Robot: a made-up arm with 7 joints.
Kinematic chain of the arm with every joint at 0, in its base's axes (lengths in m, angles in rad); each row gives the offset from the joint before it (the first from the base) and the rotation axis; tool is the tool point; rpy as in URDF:
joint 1: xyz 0 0 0.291 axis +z
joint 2: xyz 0 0 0 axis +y
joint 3: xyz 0 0 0.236 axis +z
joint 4: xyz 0.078 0 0 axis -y
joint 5: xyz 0.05 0 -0.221 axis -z
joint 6: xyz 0 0 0 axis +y
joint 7: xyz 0.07 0 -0.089 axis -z
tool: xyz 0 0 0 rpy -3.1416 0 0
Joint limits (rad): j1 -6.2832..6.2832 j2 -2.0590..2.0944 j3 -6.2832..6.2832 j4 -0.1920..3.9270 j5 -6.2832..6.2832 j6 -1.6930..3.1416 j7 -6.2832..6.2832
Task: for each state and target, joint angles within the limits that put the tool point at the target. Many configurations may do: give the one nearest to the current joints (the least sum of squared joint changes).
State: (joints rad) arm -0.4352 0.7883 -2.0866 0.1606 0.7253 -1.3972 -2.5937
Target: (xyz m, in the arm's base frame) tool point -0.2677 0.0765 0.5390
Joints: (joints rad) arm -0.8213 0.2497 -2.4796 0.7447 0.6332 -1.0600 -2.5937
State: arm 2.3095 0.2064 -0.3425 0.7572 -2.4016 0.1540 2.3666
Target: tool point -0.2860 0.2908 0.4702
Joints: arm 2.4664 0.0216 -0.1876 1.3516 -2.3343 0.3245 2.3666
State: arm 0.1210 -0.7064 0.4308 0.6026 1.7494 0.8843 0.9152
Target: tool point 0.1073 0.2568 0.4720
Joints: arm 0.2750 -0.7424 0.6226 0.6865 1.7541 0.9525 0.9152
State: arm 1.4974 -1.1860 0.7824 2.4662 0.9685 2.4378 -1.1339
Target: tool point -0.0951 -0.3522 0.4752
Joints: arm 1.8278 -1.2770 0.7440 2.4648 0.9179 2.7969 -1.1339
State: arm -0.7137 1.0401 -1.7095 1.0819 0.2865 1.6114 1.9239
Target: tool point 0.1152 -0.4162 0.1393
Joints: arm -0.4233 1.3742 -1.1019 1.6304 0.4508 1.3381 1.9239
